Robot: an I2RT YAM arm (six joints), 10 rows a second.
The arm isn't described. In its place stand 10 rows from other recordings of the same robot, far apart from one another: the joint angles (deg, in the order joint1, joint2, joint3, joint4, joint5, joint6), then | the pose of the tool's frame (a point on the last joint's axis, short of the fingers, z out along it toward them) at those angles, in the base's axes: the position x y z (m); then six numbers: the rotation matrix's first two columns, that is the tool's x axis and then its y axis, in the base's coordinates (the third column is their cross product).
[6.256, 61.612, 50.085, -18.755, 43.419, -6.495] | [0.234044, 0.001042, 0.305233, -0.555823, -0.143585, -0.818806, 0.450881, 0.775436, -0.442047]
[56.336, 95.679, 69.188, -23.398, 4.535, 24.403] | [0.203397, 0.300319, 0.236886, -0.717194, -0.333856, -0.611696, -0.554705, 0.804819, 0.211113]
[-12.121, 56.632, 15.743, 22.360, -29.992, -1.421] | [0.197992, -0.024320, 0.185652, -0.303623, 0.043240, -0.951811, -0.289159, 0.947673, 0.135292]
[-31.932, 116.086, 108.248, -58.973, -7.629, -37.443] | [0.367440, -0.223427, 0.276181, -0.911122, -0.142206, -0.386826, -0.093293, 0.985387, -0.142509]
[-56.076, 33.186, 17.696, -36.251, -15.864, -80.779] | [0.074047, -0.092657, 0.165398, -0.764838, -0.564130, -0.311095, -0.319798, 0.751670, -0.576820]
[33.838, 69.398, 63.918, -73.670, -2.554, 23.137] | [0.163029, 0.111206, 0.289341, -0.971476, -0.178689, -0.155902, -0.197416, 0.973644, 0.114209]
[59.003, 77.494, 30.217, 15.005, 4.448, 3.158] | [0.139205, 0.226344, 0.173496, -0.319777, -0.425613, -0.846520, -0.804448, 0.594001, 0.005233]
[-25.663, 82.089, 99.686, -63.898, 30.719, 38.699] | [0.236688, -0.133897, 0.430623, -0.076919, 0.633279, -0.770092, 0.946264, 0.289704, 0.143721]
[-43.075, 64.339, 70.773, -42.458, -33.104, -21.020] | [0.178638, -0.140402, 0.377480, -0.490486, 0.047243, -0.870167, 0.078746, 0.996847, 0.009734]
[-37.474, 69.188, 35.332, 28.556, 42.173, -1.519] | [0.194213, -0.179001, 0.264339, -0.099299, 0.051368, -0.993731, 0.979153, 0.182885, -0.088388]
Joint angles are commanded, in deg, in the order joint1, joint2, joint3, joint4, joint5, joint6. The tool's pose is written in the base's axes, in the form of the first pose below.
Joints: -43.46 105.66 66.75 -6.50 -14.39 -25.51
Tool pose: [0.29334, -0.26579, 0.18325, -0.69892, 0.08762, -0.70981, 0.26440, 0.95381, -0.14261]
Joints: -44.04 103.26 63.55 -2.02 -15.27 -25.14
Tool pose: [0.28559, -0.26313, 0.18797, -0.65803, 0.06623, -0.75007, 0.27591, 0.94805, -0.15835]
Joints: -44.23 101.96 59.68 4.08 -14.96 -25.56
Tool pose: [0.27979, -0.25954, 0.18431, -0.62779, 0.02942, -0.77783, 0.28562, 0.93828, -0.19505]
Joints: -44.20 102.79 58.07 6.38 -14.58 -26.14
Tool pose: [0.27854, -0.25837, 0.17392, -0.63413, 0.02192, -0.77292, 0.28270, 0.93696, -0.20537]
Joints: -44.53 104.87 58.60 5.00 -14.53 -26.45
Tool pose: [0.27857, -0.26151, 0.16156, -0.66350, 0.04787, -0.74664, 0.27799, 0.94228, -0.18662]
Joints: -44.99 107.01 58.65 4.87 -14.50 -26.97
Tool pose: [0.27756, -0.26486, 0.14807, -0.68596, 0.06488, -0.72474, 0.27478, 0.94536, -0.17545]
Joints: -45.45 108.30 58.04 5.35 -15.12 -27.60
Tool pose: [0.27489, -0.26600, 0.13761, -0.69761, 0.07111, -0.71294, 0.26537, 0.94994, -0.16492]
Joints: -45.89 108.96 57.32 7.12 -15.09 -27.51
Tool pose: [0.27264, -0.26793, 0.13232, -0.69339, 0.07453, -0.71670, 0.27485, 0.94680, -0.16744]
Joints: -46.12 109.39 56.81 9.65 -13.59 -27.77
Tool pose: [0.27199, -0.27076, 0.13044, -0.68860, 0.06270, -0.72242, 0.29444, 0.93461, -0.19953]
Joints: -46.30 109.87 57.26 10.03 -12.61 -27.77
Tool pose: [0.27247, -0.27387, 0.12999, -0.69060, 0.06455, -0.72035, 0.30820, 0.92731, -0.21237]
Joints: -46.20 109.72 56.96 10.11 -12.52 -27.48
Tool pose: [0.27211, -0.27261, 0.12960, -0.69024, 0.06894, -0.72029, 0.31081, 0.92719, -0.20909]
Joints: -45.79 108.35 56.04 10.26 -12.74 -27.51
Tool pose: [0.27138, -0.26771, 0.13406, -0.68442, 0.05744, -0.72682, 0.30309, 0.92908, -0.21199]
